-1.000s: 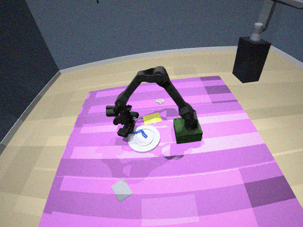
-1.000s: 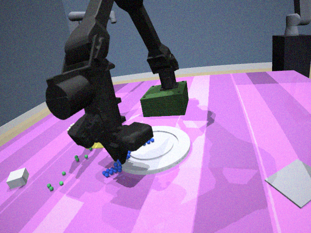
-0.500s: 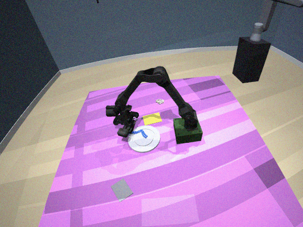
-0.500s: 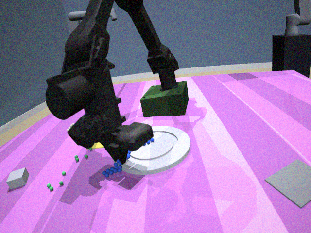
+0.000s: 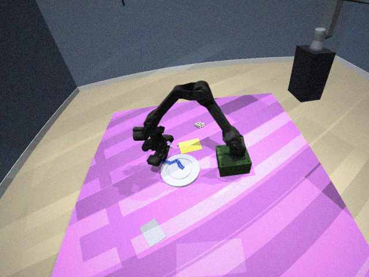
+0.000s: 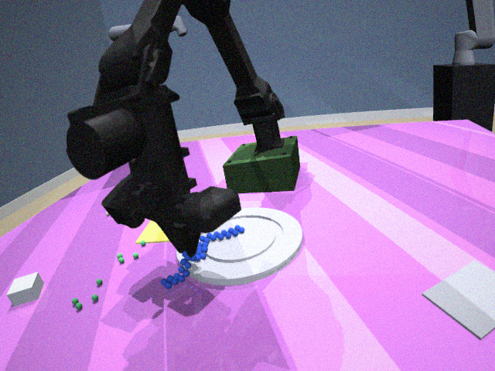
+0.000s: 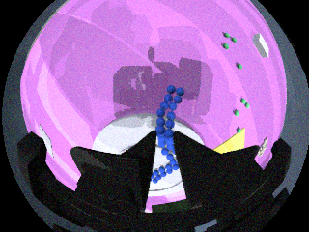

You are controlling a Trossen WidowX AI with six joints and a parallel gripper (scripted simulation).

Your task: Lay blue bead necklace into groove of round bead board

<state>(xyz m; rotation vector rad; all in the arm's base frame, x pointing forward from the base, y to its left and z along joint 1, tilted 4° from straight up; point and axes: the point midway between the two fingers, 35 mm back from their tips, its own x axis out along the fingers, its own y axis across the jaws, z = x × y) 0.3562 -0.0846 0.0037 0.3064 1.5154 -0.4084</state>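
The round white bead board lies 70 mm behind my gripper tip, 50 mm to the left of it and 20 mm below it. The rest, counted from my gripper tip: yellow sheet: 140 mm behind, 100 mm to the right, 30 mm below; grey tile: 70 mm ahead, 360 mm to the left, 30 mm below; cube: 80 mm ahead, 270 mm to the right, 20 mm below.
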